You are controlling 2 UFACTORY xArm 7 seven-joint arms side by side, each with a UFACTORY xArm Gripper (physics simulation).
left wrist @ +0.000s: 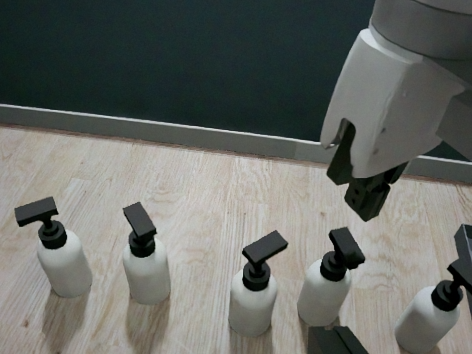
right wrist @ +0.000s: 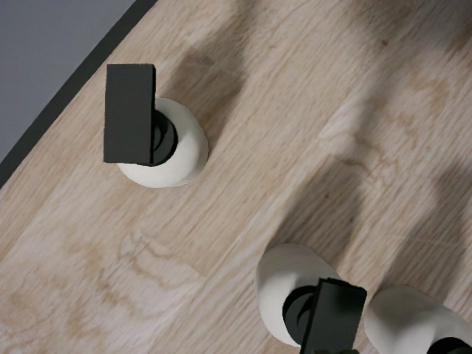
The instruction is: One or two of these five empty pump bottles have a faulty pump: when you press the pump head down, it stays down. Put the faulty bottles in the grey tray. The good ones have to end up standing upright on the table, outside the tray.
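Frame: origin at the left arm's base, x right, y up, z back, level; centimetres.
Where they show: right gripper, fingertip midpoint: (left wrist: 360, 208).
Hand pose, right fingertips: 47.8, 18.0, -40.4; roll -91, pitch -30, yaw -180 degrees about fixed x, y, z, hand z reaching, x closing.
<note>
Each offset is from my right fingertips to the centre of the thing, as dx, dy, dz. "spot": to the spot under its first point.
Five white bottles with black pumps stand upright in a row: far left (left wrist: 65, 267), second @[-21.0, -11.0, -1.6] (left wrist: 147, 275), middle (left wrist: 252, 307) (right wrist: 417, 320), fourth @[-0.5, -11.0, +0.5] (left wrist: 322, 295) (right wrist: 272, 287) and far right (left wrist: 425, 320) (right wrist: 187, 150). The fourth's pump head @[-0.4, -4.4, +1.1] (left wrist: 346, 247) (right wrist: 334, 320) is above its collar; its exact height is hard to tell. The grey tray @[spot: +20.7, -15.8, -7.8] (left wrist: 464, 245) (right wrist: 75, 90) shows partly, beside the far-right bottle. My right gripper (left wrist: 360, 208) (right wrist: 336, 352) is shut and empty, above the fourth bottle's head. My left gripper (left wrist: 334, 340) is shut and empty, its tips at the view's lower edge.
The right arm's white gripper housing (left wrist: 395, 100) fills the upper right of the left wrist view. A grey rail (left wrist: 150, 130) runs along the table's far edge, with a dark surface beyond it. The middle and fourth bottles stand close together.
</note>
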